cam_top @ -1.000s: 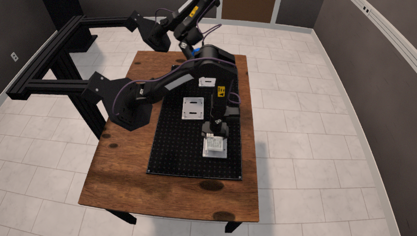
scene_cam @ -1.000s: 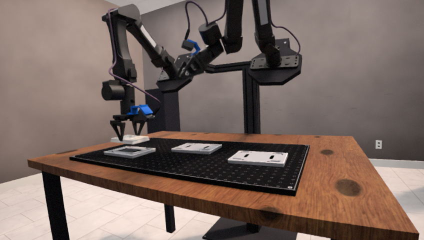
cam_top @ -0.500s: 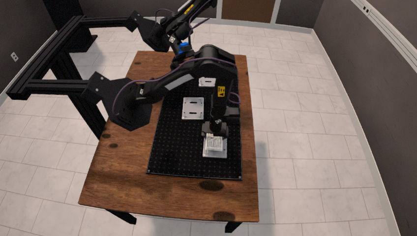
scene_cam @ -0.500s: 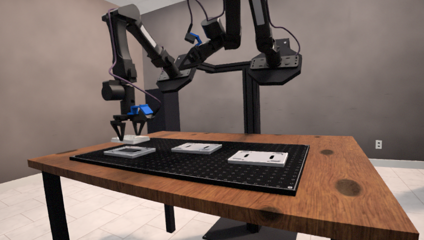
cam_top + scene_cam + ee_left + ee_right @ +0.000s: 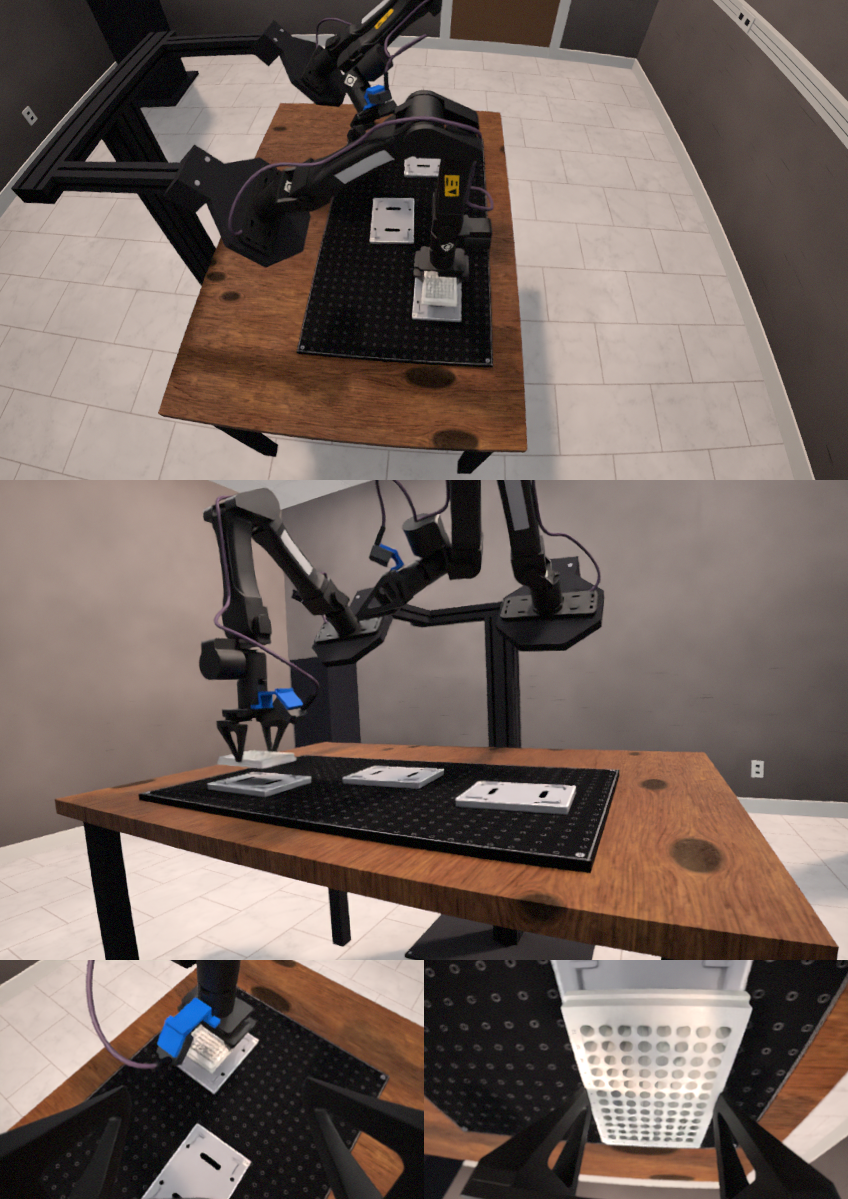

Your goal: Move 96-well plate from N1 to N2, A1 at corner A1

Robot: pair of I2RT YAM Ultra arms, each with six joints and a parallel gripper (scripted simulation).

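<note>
My right gripper is now 60 mm above the plate nest. The rest, counted from my right hand: white 96-well plate: 10 mm below.
</note>
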